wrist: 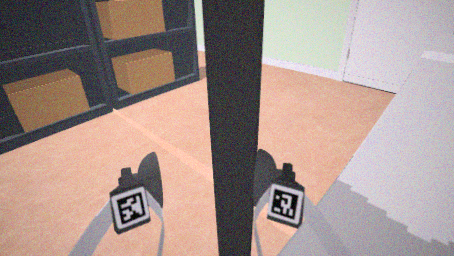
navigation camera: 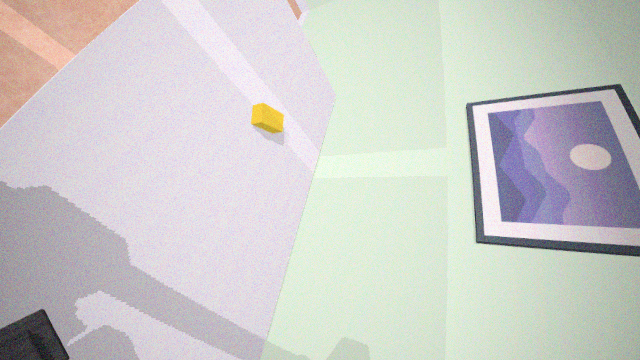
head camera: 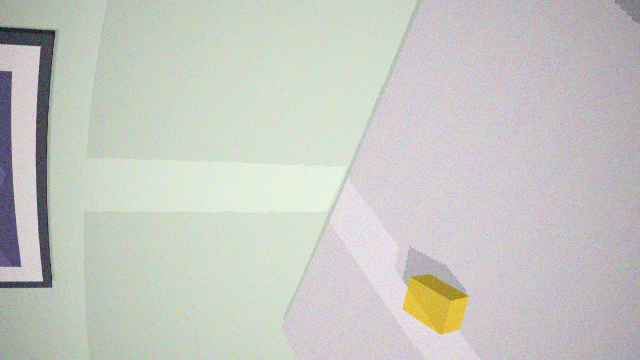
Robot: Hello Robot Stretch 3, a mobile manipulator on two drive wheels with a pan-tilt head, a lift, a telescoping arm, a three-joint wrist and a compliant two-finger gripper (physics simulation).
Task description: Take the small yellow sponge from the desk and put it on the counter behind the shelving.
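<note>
The small yellow sponge lies on the pale desk, near the edge along the green wall. It does not show in the wrist view. My gripper is open, with nothing between its fingers. It is over the floor, and a pale surface, apparently the desk top, is to its right. The dark shelving stands at the upper left of the wrist view. The counter behind the shelving cannot be made out.
A dark upright pole crosses the wrist view behind the fingers. Cardboard boxes sit on the shelving. A framed picture hangs on the wall. A dark robot part shows at the lower left of the navigation view.
</note>
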